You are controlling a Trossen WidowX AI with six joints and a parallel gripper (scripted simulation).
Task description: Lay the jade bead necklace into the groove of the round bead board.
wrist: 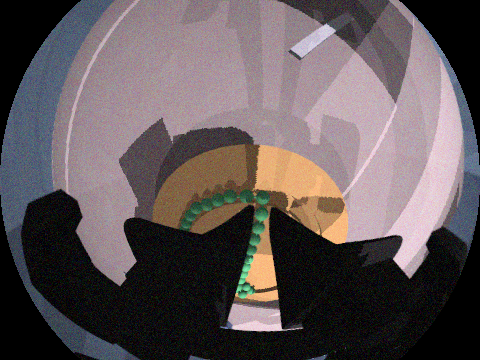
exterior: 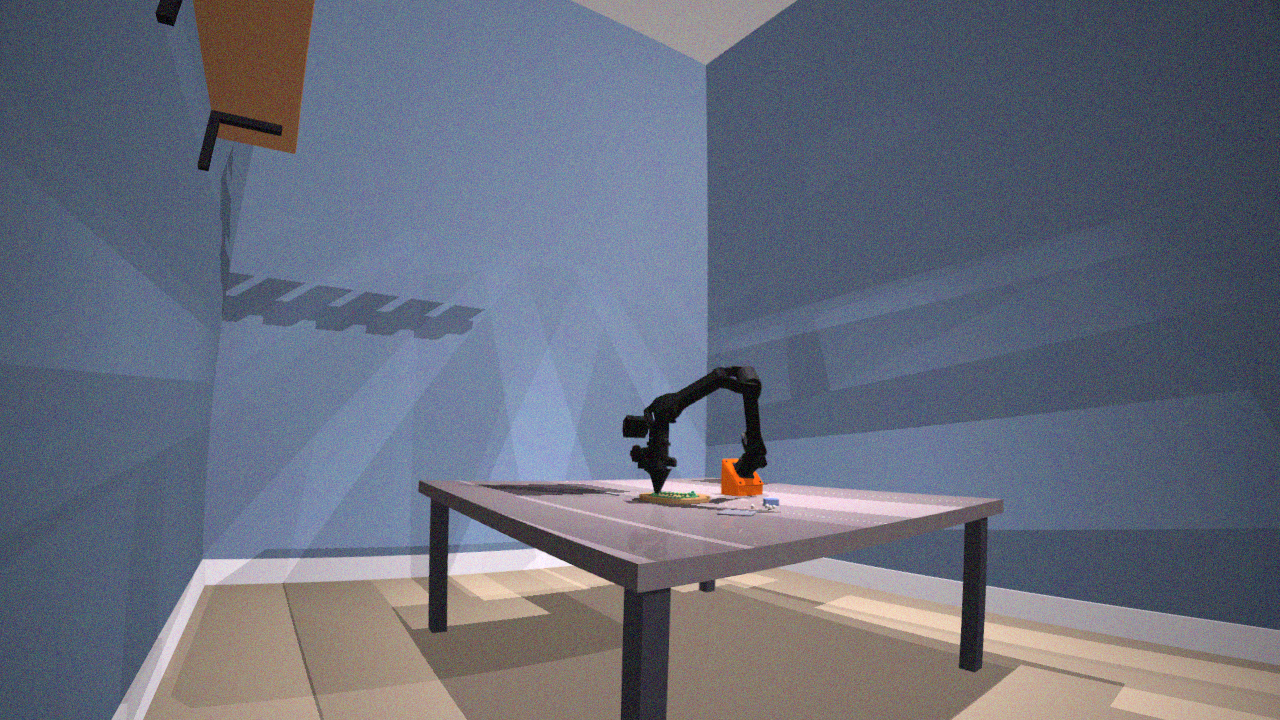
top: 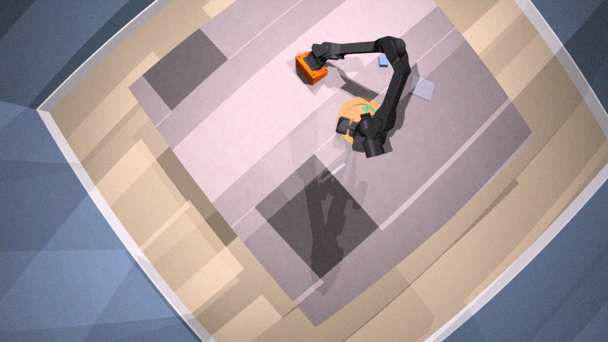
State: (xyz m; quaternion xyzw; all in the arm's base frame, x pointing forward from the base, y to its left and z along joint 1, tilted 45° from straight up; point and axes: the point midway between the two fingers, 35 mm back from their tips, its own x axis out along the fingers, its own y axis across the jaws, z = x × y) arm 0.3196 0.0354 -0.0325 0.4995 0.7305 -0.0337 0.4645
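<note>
My gripper tip is now 4 cm to the right of the round tan bead board, 3 cm past it and 1 cm above it. The rest, counted from my gripper tip: white strip (17 cm to the right, 7 cm ahead, 1 cm below); pale square sheet (35 cm to the left, 1 cm below, 1 cm behind); blue cube (27 cm to the left, 19 cm behind, 1 cm below).
</note>
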